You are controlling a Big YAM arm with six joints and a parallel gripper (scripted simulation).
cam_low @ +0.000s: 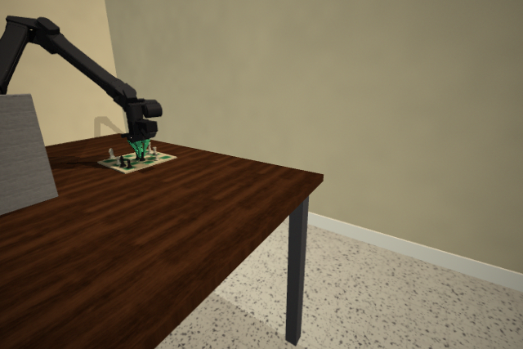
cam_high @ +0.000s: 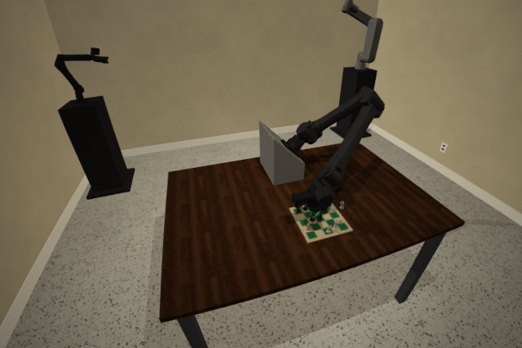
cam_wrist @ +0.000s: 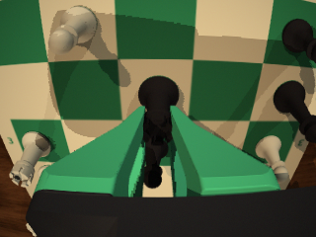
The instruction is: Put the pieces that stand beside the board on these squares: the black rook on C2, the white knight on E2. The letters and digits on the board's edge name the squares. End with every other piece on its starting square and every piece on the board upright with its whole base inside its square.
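My hand is 10 mm to the left of the black rook and 10 mm above it. Also, from my hand: green-and-cream chessboard 30 mm to the left, 30 mm below; then white knight 30 mm behind, 170 mm to the left, 10 mm below.
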